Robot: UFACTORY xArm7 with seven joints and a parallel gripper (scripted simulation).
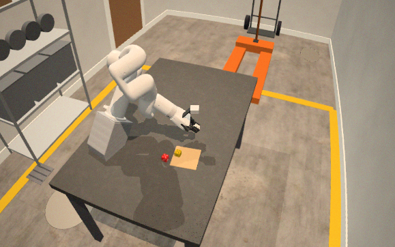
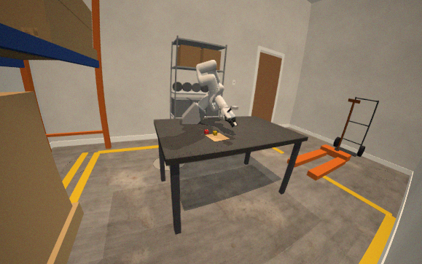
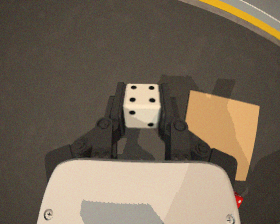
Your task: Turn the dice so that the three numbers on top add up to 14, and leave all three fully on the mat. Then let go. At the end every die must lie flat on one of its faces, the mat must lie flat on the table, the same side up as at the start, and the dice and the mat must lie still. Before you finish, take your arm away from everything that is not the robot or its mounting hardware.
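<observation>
Right now my hand is 140 mm to the left of the yellow die, 80 mm above it and 40 mm past it. The rest, counted from my hand: mat 140 mm to the right, 100 mm below; then red die 200 mm to the right, 90 mm below, 90 mm behind; then white die 10 mm below.
</observation>
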